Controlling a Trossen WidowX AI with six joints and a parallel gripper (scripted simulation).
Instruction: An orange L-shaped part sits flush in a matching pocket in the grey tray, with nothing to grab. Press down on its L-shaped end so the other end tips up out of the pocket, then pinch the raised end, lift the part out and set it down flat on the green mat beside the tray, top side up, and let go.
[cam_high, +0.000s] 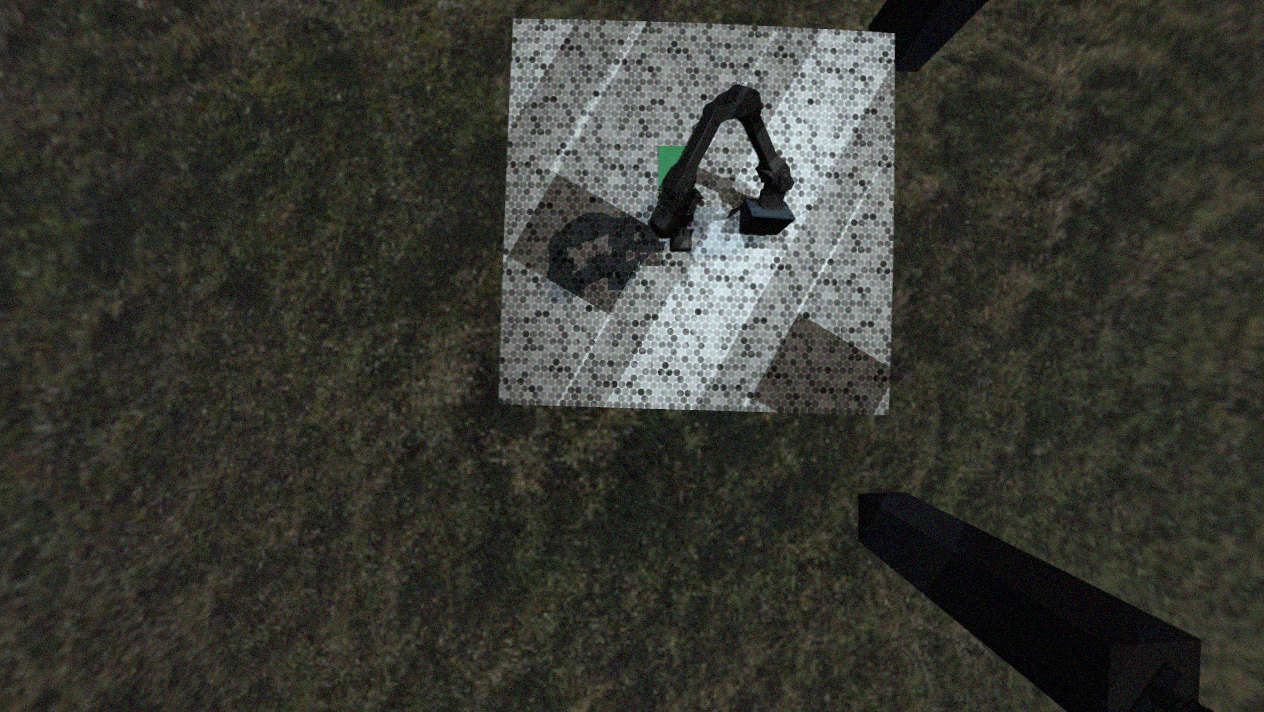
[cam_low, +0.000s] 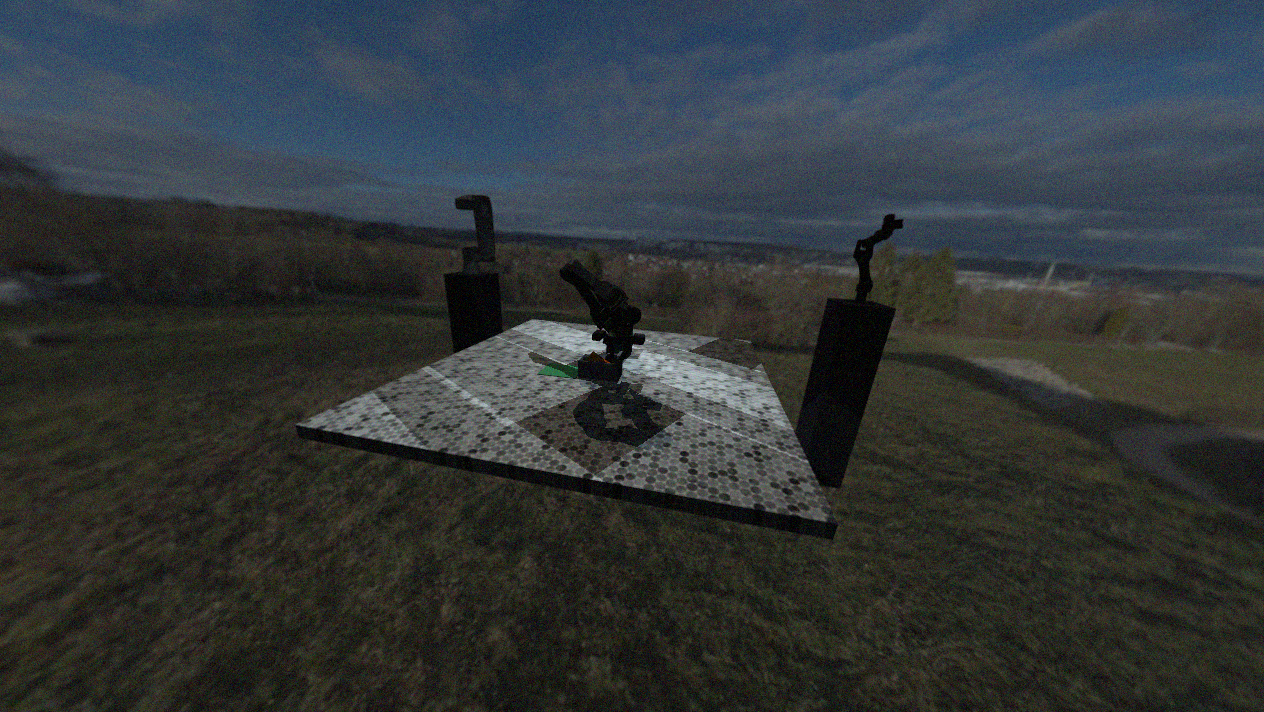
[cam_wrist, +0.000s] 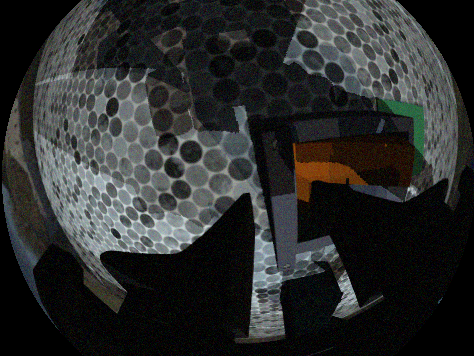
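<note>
The orange L-shaped part is 10 mm behind my gripper tip, 50 mm to the right of it and 30 mm below it. Round my gripper tip: green mat (10 mm behind, 220 mm to the right, 90 mm below).
</note>
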